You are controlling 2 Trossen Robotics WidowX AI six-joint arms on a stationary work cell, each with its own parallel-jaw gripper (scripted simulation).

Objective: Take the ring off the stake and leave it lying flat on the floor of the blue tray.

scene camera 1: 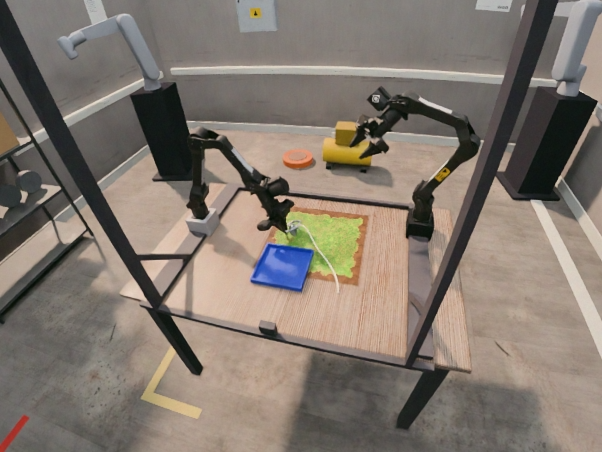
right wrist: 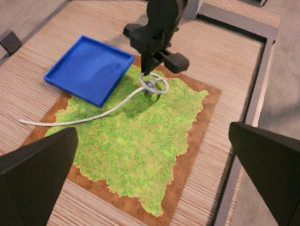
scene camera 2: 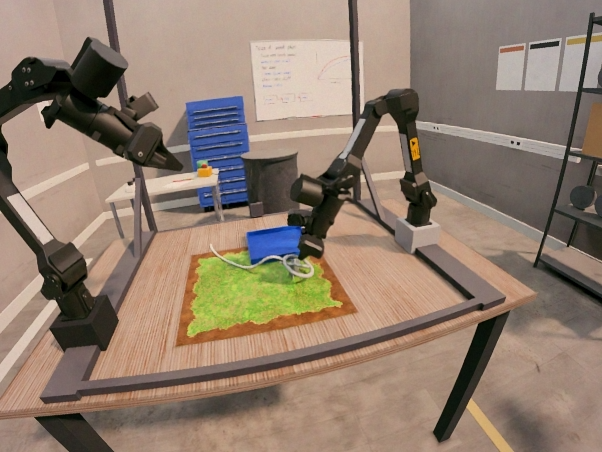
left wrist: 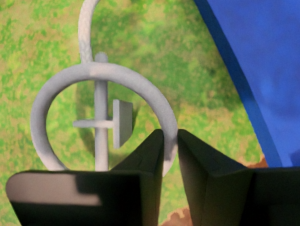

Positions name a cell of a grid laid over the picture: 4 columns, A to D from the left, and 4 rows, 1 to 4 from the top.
Scene:
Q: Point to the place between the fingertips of my right gripper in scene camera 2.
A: B2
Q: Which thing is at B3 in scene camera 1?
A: A blue tray.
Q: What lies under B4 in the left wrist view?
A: My left gripper.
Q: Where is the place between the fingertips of my left gripper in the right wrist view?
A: B2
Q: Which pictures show my left gripper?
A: Scene camera 1, the right wrist view, scene camera 2 and the left wrist view: all of them.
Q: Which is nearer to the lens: the white ring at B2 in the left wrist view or the blue tray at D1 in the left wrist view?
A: The white ring.

